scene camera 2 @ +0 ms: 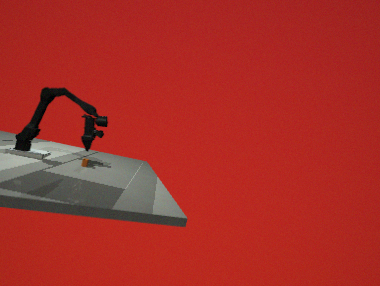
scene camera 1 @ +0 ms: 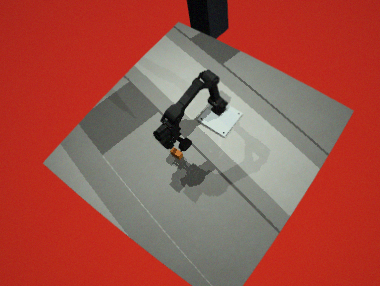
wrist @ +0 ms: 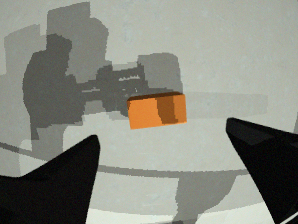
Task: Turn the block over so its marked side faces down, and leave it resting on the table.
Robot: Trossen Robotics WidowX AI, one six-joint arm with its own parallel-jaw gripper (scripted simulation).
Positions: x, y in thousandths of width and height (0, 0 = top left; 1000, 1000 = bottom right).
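Observation:
Wrist view: an orange block (wrist: 542, 489) and my gripper (wrist: 555, 596), the gripper open and holding nothing.

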